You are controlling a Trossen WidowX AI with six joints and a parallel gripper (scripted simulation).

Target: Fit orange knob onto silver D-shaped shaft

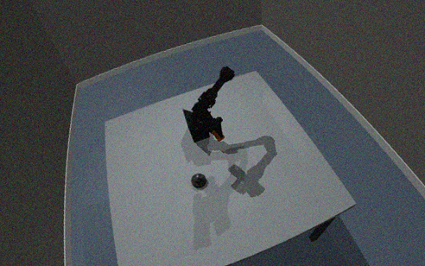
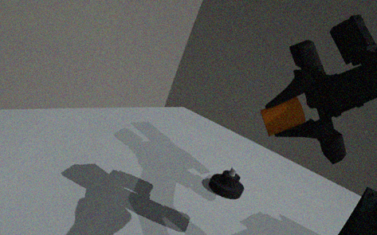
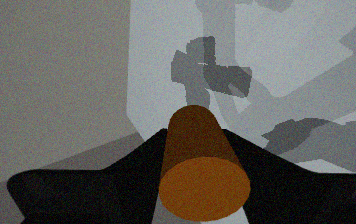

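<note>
Now: gripper tip 2 cm past the orange knob, 1 cm to the left of it and 2 cm below it. The rest, counted from my gripper tip: round dark pedestal 9 cm ahead, 17 cm to the right, 19 cm below.
</note>
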